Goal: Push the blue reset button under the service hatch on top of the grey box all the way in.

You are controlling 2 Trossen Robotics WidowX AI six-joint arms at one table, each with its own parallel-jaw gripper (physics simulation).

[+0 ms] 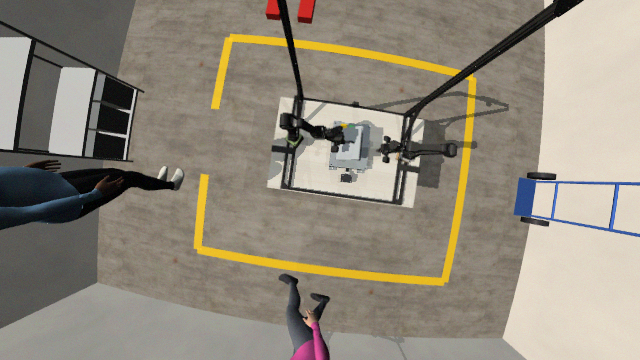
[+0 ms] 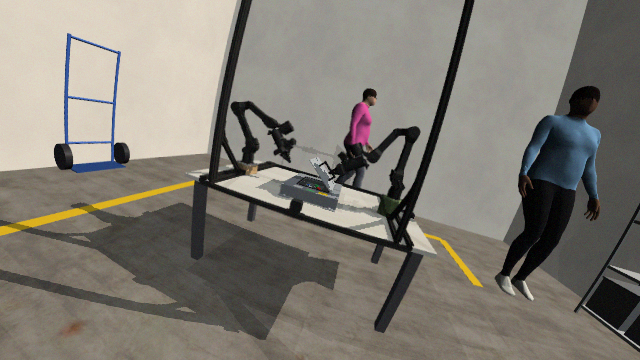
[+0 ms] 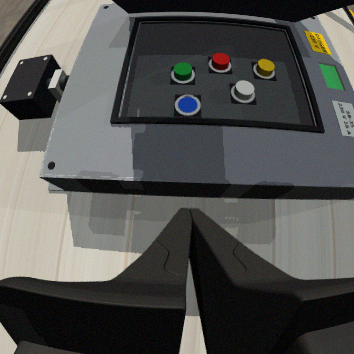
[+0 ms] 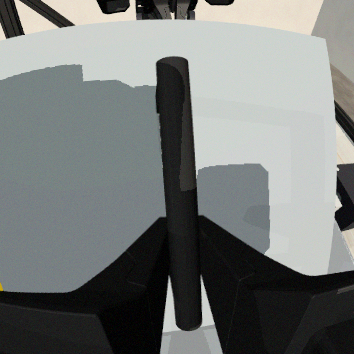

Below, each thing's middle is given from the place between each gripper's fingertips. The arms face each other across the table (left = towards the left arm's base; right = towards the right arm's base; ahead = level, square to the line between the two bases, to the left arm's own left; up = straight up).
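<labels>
Taking the service hatch point(image 4: 117, 123) as my reference, I have my right gripper 20 mm above it and 20 mm to the right of it.
My left gripper is 10 mm above the service hatch, while it is also 220 mm to the left of the hatch and 30 mm past it.
</labels>
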